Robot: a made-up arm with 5 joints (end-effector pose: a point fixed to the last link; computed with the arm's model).
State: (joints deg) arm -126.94 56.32 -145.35 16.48 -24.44
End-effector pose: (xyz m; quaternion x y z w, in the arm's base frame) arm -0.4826 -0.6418 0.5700 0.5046 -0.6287 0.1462 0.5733
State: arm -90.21 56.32 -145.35 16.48 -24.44
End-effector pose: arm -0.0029 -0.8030 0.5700 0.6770 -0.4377 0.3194 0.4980
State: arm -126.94 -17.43 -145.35 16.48 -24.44
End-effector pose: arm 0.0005 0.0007 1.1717 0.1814 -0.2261 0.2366 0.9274
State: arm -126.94 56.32 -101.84 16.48 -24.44
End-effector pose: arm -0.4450 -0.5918 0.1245 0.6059 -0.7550 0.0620 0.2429
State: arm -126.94 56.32 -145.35 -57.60 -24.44
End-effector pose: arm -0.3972 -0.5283 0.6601 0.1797 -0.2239 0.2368 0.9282
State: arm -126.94 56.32 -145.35 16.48 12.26
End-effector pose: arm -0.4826 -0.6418 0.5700 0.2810 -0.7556 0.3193 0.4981
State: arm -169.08 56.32 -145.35 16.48 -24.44
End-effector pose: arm -0.7885 -0.1521 0.5700 0.2448 -0.7681 -0.0696 0.5875
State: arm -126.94 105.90 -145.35 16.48 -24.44
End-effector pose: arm -0.4204 -0.5591 -0.1240 0.6134 -0.7643 0.0492 0.1929
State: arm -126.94 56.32 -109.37 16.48 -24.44
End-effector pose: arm -0.4660 -0.6197 0.1961 0.5943 -0.7405 0.0775 0.3040
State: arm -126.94 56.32 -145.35 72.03 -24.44
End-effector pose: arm -0.4728 -0.6288 0.4408 0.6190 -0.7713 0.0365 0.1432
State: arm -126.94 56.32 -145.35 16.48 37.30
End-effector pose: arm -0.4826 -0.6418 0.5700 0.1105 -0.7986 0.4197 0.4171
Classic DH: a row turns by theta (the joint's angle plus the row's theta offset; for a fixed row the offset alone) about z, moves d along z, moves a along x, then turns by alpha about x. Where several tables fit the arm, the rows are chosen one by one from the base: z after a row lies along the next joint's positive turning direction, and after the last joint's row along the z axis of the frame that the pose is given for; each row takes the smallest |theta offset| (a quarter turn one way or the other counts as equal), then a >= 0, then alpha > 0; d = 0 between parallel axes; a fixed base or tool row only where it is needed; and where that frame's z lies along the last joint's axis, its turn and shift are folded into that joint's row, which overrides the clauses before.
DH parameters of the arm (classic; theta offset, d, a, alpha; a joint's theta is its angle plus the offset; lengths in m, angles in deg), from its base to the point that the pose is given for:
joint 1: 0 0.335 0 -90
joint 2: -79.32 0 0.232 0
joint 3: -23.38 0 -0.4685 0
joint 4: -77.3 0 -0.086 90
joint 5: 180 0.11 0 0

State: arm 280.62 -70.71 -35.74 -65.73 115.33
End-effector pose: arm 0.0254 -0.1356 0.7998 0.0087 0.0676 -0.9490 0.3079
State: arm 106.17 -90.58 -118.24 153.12 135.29
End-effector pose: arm 0.1113 -0.3838 0.7355 -0.8558 0.2223 0.2387 0.4016
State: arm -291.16 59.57 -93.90 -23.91 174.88
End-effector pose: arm 0.2527 0.6528 0.1093 -0.5255 0.6979 0.2569 0.4133
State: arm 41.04 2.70 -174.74 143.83 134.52
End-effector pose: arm 0.1077 0.0937 0.9713 -0.6646 0.7063 -0.0094 0.2435
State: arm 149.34 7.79 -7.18 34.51 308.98
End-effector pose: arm -0.1537 0.0911 -0.0425 -0.1685 0.9384 -0.1973 0.2283
